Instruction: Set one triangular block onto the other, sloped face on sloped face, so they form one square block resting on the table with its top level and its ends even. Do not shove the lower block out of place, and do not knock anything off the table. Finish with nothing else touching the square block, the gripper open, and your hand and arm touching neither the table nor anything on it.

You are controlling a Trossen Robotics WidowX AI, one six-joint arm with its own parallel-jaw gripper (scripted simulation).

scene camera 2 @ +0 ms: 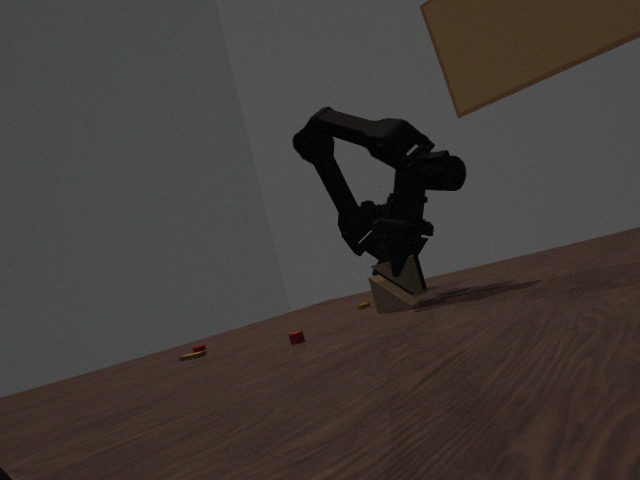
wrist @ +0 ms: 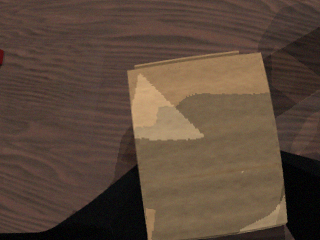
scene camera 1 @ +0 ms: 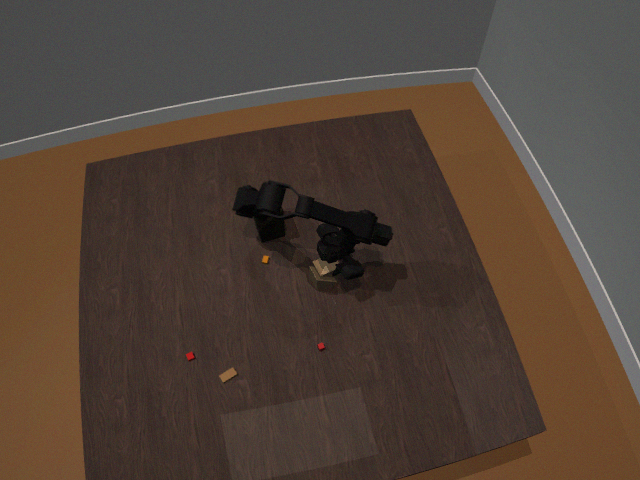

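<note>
My gripper (scene camera 2: 400,275), holding a triangular block. The block (wrist: 207,149), my gripper (wrist: 200,160). My gripper (scene camera 1: 329,268).
</note>
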